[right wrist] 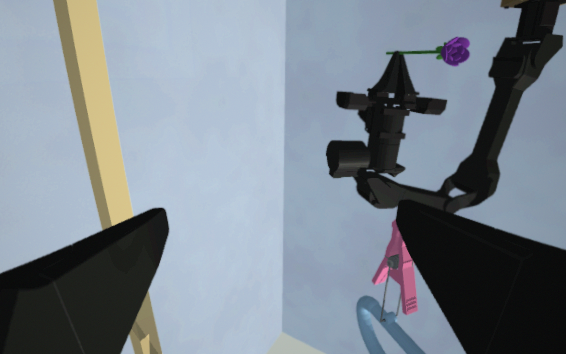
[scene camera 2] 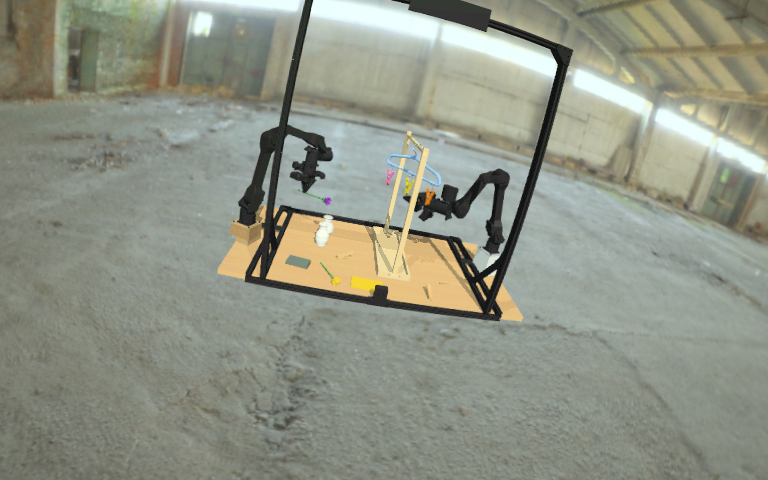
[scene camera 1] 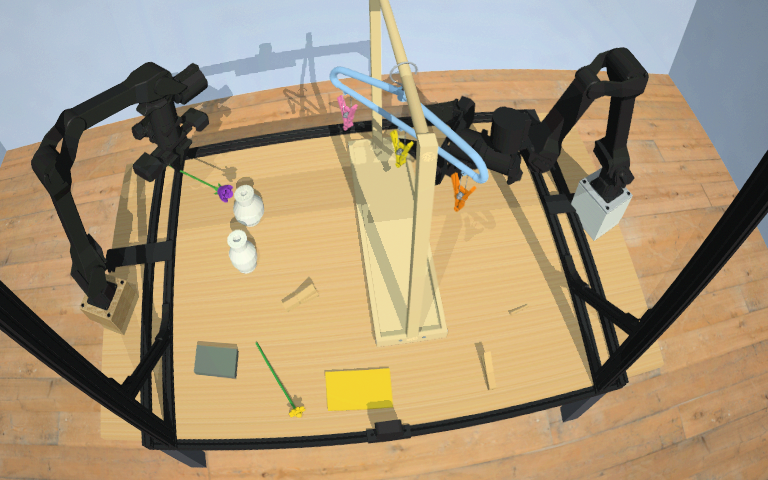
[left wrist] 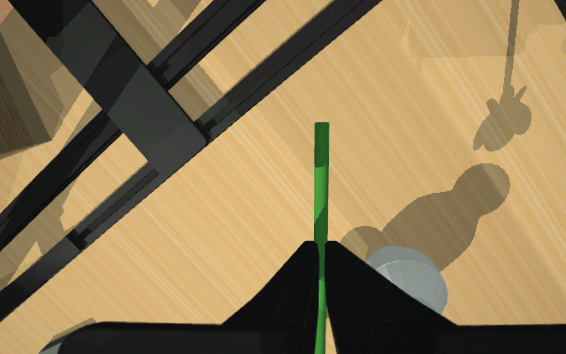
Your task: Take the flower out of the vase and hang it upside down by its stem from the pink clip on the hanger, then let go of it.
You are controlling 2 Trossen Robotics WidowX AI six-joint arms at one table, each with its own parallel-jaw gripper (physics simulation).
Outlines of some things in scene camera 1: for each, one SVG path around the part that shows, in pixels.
My left gripper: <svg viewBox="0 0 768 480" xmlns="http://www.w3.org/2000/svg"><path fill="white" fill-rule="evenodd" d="M208 115L197 109L190 108L181 117L176 115L175 119L164 127L152 126L148 115L139 123L136 123L131 128L134 138L142 140L144 137L147 137L151 143L157 144L158 147L151 154L144 152L133 164L134 173L148 182L153 182L162 172L162 163L171 166L179 173L183 168L187 152L192 144L192 140L187 138L187 134L192 130L192 126L199 132L208 126Z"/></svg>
My right gripper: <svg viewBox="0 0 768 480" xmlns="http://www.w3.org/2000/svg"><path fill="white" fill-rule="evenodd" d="M438 154L435 185L439 185L445 175L451 178L455 172L458 173L460 180L461 175L463 176L461 170ZM399 138L399 142L405 146L411 141L413 142L408 153L416 159L417 141L406 139L405 142L405 139ZM445 138L441 146L442 149L470 169L478 169L473 160L448 137ZM424 105L468 143L484 161L490 136L488 136L488 130L482 129L480 133L469 129L475 114L475 103L471 98L461 96L459 102L458 99L443 103Z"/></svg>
A grey block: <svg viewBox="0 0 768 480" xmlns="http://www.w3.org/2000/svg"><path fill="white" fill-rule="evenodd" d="M197 345L194 365L195 374L237 378L239 355L237 349Z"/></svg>
